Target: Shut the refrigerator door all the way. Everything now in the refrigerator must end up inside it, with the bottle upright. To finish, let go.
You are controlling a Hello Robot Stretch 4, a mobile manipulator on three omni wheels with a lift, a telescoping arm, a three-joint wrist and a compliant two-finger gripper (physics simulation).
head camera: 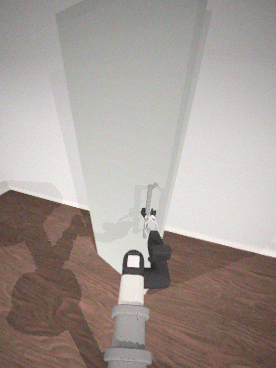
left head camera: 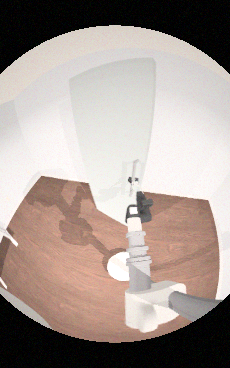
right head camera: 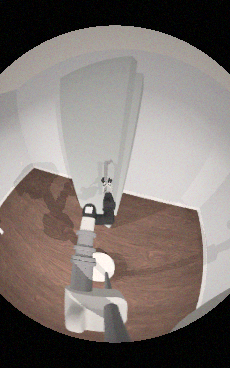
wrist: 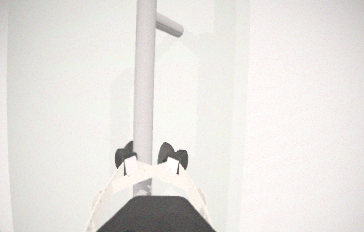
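Pixels of known places: gripper, fingertip midpoint: (head camera: 146,209) (left head camera: 131,177) (right head camera: 105,177) (wrist: 147,154); robot's base, link origin: (left head camera: 122,265) (right head camera: 98,265).
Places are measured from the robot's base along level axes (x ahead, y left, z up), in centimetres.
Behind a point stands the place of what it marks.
Note:
The tall pale grey-green refrigerator door (head camera: 125,100) @[y 7.9, x 73.1, z 150.2 cm] (left head camera: 115,110) @[y 6.0, x 71.9, z 148.2 cm] (right head camera: 95,110) @[y 4.3, x 70.7, z 148.2 cm] (wrist: 65,100) @[y 13.4, x 76.8, z 110.1 cm] stands upright. Its right edge stands out a little from the body, so it looks slightly ajar. A long grey vertical handle (head camera: 149,196) @[y -4.4, x 57.6, z 115.7 cm] (left head camera: 134,169) @[y -4.7, x 57.6, z 114.8 cm] (right head camera: 106,170) @[y -5.0, x 57.8, z 114.3 cm] (wrist: 145,75) @[y -4.6, x 57.6, z 112.8 cm] is near that edge. My gripper (head camera: 148,212) @[y -4.3, x 61.8, z 104.4 cm] (left head camera: 133,180) @[y -4.3, x 61.8, z 104.4 cm] (right head camera: 106,180) @[y -4.3, x 61.8, z 104.4 cm] (wrist: 147,154) @[y -4.3, x 61.8, z 104.4 cm] is drawn in around the handle, with one dark fingertip on each side. In the wrist view the left tip touches the bar and the right tip is very close to it. The bottle and the refrigerator's inside are hidden behind the door.
White walls (head camera: 240,130) @[y -78.6, x 130.4, z 132.9 cm] (right head camera: 165,145) @[y -79.2, x 130.3, z 112.0 cm] stand beside the refrigerator. The brown wooden floor (head camera: 215,310) @[y -74.1, x 53.5, z -2.8 cm] (left head camera: 185,250) @[y -104.8, x 2.1, z -2.8 cm] (right head camera: 160,250) @[y -96.0, x 19.7, z -2.8 cm] lies below the arm. A round white base part (left head camera: 118,266) @[y 6.3, x 0.0, z 18.7 cm] (right head camera: 104,266) @[y -8.0, x 1.0, z 18.7 cm] shows beneath the arm. Shadows of the robot fall on the floor and door.

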